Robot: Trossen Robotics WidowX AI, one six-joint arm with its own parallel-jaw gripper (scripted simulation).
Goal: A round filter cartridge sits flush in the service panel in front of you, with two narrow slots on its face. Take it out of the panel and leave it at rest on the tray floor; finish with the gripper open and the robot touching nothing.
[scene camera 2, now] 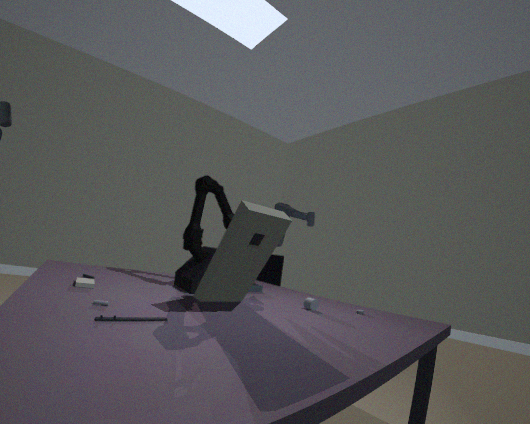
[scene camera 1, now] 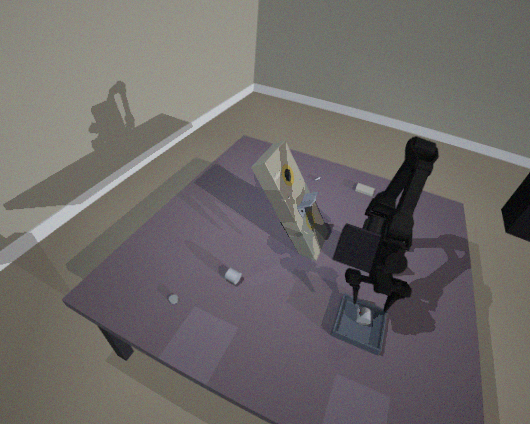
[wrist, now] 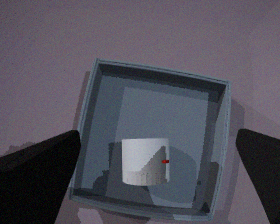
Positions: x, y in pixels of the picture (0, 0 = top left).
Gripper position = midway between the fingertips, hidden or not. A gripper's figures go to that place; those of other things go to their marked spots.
Scene:
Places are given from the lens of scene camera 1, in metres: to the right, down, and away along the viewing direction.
gripper [scene camera 1: 369, 307]: 0.32, 0.29, 0.87
beige service panel [scene camera 1: 276, 170]: 0.04, -0.14, 1.00

